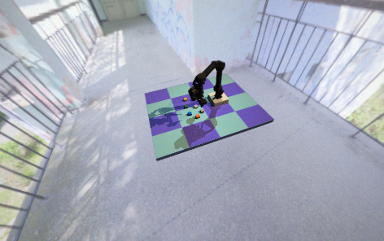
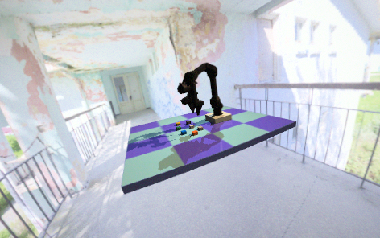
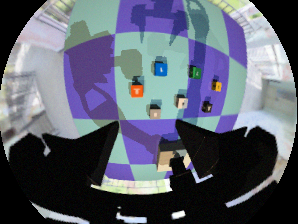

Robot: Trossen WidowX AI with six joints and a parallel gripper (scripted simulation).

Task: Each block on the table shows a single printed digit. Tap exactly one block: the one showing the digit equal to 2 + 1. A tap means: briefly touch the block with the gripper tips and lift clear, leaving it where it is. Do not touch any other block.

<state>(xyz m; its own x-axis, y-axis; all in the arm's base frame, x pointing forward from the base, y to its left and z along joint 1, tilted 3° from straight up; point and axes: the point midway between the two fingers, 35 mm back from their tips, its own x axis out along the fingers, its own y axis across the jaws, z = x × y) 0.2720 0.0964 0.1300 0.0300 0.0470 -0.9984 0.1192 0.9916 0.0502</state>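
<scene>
My gripper tip is now 8 cm short of the green block, 16 cm to the left of it and 12 cm above it. The rest, counted from my gripper tip: blue block: 9 cm ahead, 5 cm to the right, 12 cm below; then red-orange block: 4 cm ahead, 2 cm to the left, 12 cm below.
</scene>
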